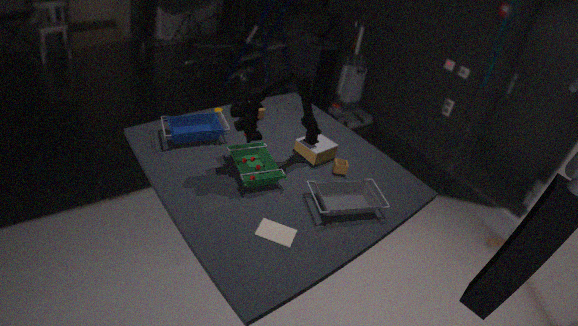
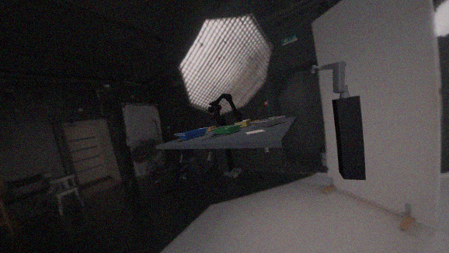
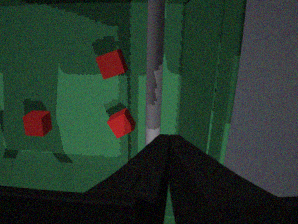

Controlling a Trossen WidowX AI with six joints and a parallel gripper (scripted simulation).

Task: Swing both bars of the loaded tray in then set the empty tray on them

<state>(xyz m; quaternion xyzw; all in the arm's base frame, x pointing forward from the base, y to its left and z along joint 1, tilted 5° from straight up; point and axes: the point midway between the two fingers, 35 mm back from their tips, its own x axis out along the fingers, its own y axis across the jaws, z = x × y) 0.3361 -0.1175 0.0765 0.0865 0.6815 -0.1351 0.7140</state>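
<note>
The grey tray is 52 cm to the left of my gripper tip, 19 cm behind it and 5 cm below it. The rest, counted from my gripper tip: white card (47 cm to the left, 21 cm ahead, 9 cm below); then small tan box (36 cm behind, 33 cm to the left, 8 cm below).
</note>
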